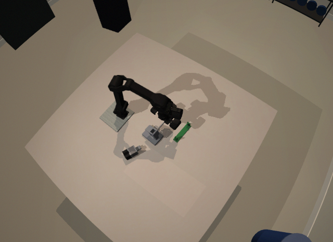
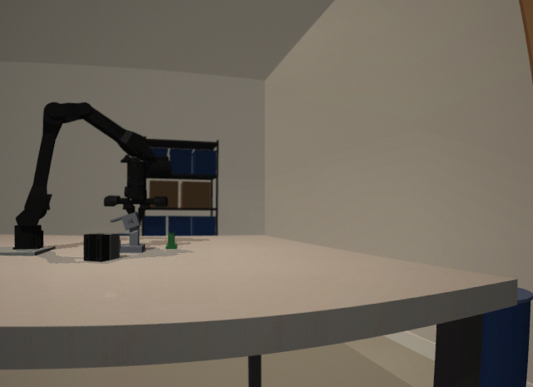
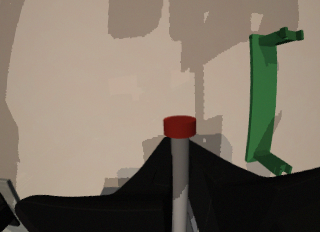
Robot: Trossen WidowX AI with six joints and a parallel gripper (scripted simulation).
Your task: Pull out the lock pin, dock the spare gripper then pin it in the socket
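Now: gripper tip 110 mm short of the green cradle and 30 mm above it. Also, from my gripper tip: spare gripper 270 mm to the right, 80 mm behind, 30 mm below; grey mount 110 mm to the right, 30 mm behind.
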